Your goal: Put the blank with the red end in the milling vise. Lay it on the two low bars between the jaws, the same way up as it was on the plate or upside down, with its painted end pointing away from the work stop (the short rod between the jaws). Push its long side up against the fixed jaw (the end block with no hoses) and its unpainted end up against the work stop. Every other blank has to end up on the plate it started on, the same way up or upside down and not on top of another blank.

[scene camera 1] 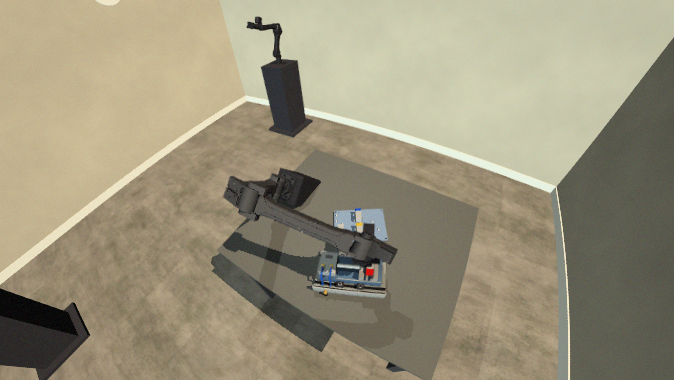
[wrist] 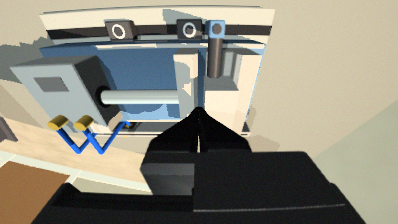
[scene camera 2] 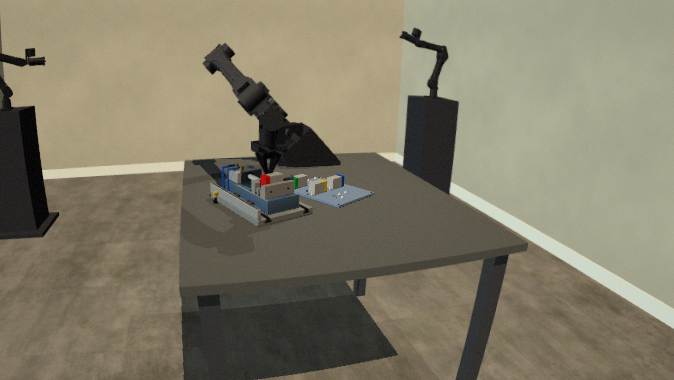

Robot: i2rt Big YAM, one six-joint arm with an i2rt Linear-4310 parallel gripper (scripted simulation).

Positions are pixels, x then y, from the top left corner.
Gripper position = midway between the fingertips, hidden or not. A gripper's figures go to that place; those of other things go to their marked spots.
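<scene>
The gripper (wrist: pixel 198 112) sits 130 mm from the lens, and a piston rod (wrist: pixel 107 96) is 180 mm from the lens.
</scene>
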